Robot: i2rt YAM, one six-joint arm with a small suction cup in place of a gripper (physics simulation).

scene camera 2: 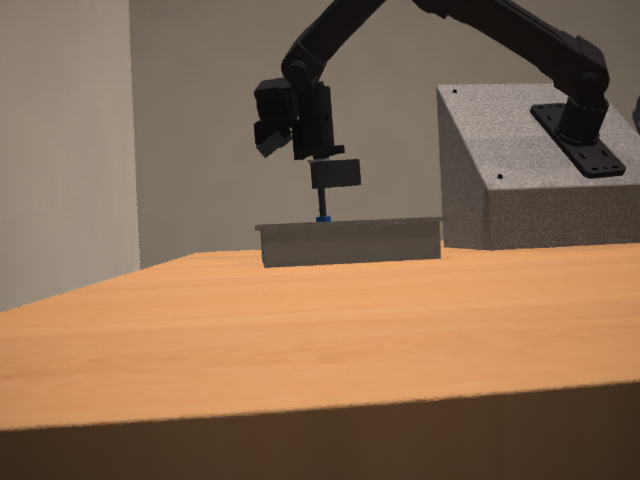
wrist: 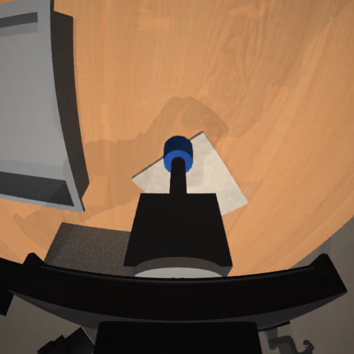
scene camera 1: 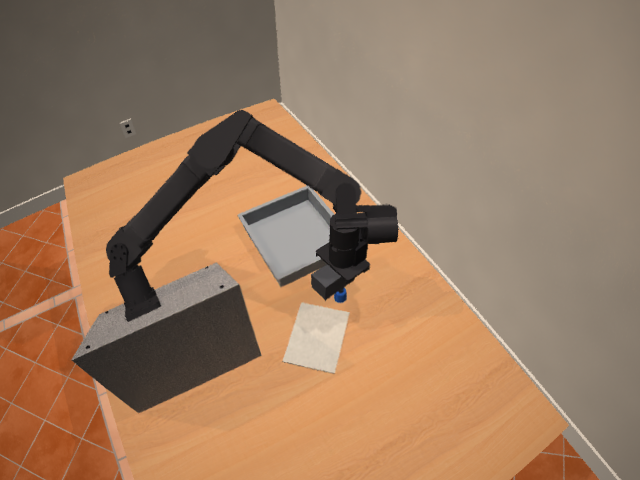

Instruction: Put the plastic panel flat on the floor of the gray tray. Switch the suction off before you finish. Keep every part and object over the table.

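Seen in the pictures: hand, its tool point: (scene camera 1: 340, 297); arm's base, origin of its link: (scene camera 2: 574, 140) (scene camera 1: 142, 304).
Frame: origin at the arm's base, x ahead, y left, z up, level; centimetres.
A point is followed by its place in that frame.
Observation:
The plastic panel (scene camera 1: 317, 341) @[x 29.9, y -19.4, z -16.4 cm] (wrist: 215, 175) is a pale, thin rectangle lying flat on the table, in front of the gray tray in scene camera 1. The gray tray (scene camera 1: 273, 270) @[x 30.4, y 0.4, z -12.0 cm] (scene camera 2: 351, 243) @[x 42.7, y 20.6, z -14.6 cm] (wrist: 64, 100) stands upright with its visible floor bare; the arm hides its right corner in scene camera 1. My gripper, a blue suction cup (scene camera 1: 340, 296) (scene camera 2: 323, 219) (wrist: 178, 152), is open, with nothing on it. It hangs above the table near the panel's edge closest to the tray. The panel does not show in scene camera 2, where the tray partly hides the cup's lower end.
The arm's big gray base block (scene camera 1: 175, 351) @[x 2.2, y -14.2, z 1.4 cm] (scene camera 2: 542, 217) @[x 10.9, y 8.0, z -12.5 cm] (wrist: 90, 247) stands on the table (scene camera 1: 413, 382) @[x 41.7, y -39.6, z -17.0 cm] (scene camera 2: 310, 330) @[x 54.7, y 66.3, z -16.9 cm], to the left of the panel in scene camera 1. A wall (scene camera 1: 465, 155) runs along the table's right edge there.

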